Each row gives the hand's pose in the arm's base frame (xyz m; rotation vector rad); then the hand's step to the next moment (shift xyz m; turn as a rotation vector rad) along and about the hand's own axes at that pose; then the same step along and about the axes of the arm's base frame.
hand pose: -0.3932 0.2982 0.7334 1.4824 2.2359 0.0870
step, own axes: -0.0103 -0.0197 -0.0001 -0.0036 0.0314 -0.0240
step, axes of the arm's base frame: -0.0137 -0.0174 -0.0023 0.0185 0.0146 0.0320
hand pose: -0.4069 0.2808 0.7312 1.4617 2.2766 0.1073
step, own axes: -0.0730 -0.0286 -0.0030 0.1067 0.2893 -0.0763
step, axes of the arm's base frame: 0.0002 -0.0765 0.0172 0.1781 0.2342 0.1197
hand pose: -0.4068 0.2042 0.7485 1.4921 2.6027 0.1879
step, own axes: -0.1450 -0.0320 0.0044 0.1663 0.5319 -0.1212
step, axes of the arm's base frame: 0.0462 -0.1412 -0.0019 0.3457 0.4056 0.2030
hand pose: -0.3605 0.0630 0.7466 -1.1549 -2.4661 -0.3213
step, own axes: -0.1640 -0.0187 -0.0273 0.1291 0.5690 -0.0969
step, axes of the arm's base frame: 0.0877 -0.1337 -0.0492 0.3898 0.4126 0.1661
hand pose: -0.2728 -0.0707 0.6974 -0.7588 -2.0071 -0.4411
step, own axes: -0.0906 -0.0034 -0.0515 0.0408 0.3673 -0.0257
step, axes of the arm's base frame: 0.0659 -0.0627 -0.0510 0.2449 0.2731 0.0518
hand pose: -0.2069 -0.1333 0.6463 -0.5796 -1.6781 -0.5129
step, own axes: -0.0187 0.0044 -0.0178 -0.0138 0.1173 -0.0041
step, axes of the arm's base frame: 0.0191 -0.0095 -0.0152 0.0790 0.0872 -0.0106
